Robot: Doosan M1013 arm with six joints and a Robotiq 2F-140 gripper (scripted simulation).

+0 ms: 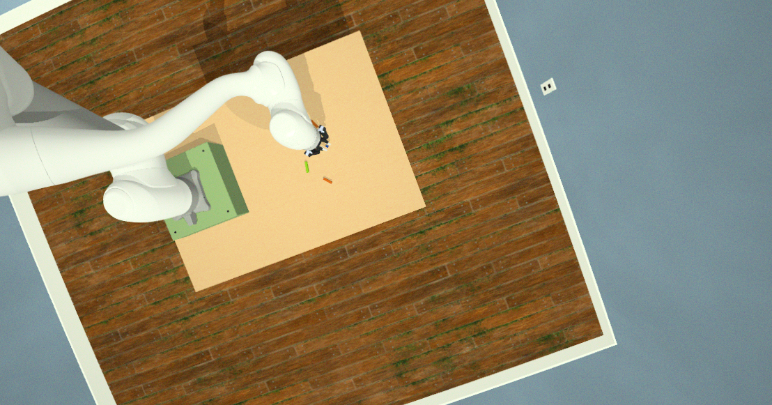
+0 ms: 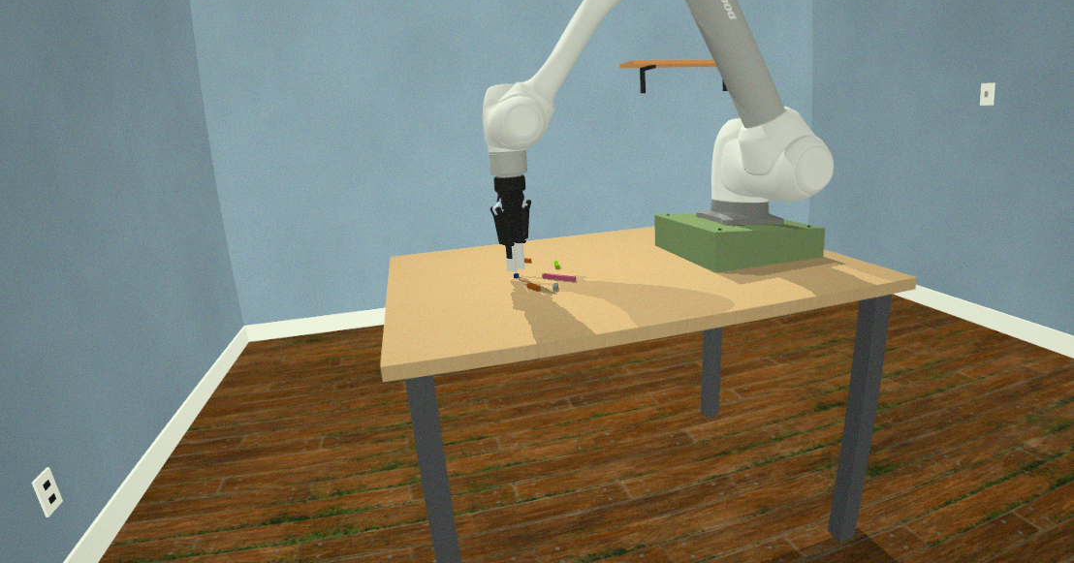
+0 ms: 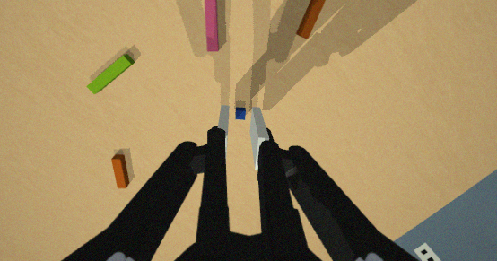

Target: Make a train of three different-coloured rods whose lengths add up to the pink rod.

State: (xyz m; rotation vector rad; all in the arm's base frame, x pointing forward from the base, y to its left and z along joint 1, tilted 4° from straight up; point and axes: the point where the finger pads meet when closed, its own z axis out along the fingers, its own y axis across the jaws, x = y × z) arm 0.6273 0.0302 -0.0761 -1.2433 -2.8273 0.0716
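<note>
My hand is 5 cm above the blue rod. Round my hand: lime rod 12 cm behind, 6 cm to the right, 5 cm below; grey rod 13 cm to the left, 7 cm behind, 5 cm below; pink rod 10 cm behind, 6 cm to the left, 5 cm below.
</note>
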